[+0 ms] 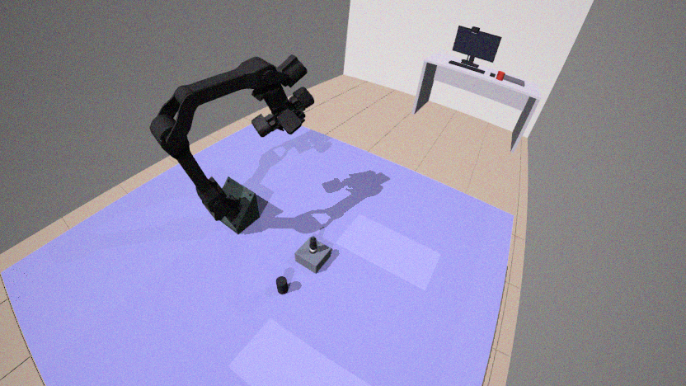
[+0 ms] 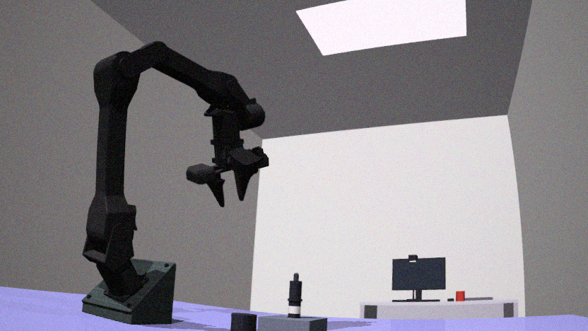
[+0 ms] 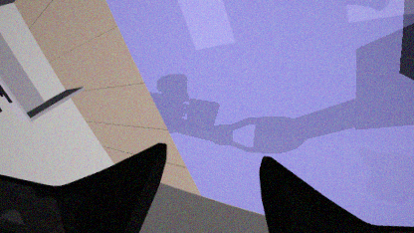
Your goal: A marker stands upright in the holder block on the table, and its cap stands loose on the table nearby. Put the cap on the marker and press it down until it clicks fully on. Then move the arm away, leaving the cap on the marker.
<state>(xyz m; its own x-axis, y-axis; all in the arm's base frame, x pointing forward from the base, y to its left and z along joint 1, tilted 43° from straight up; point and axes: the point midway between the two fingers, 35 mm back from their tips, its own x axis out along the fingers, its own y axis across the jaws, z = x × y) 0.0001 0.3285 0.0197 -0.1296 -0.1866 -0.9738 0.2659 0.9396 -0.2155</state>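
The black cap is 30 cm to the right of my gripper tip, 29 cm ahead of it and 24 cm below it. From my gripper tip the other things lie so: grey holder block 27 cm ahead, 24 cm below, 17 cm to the right.
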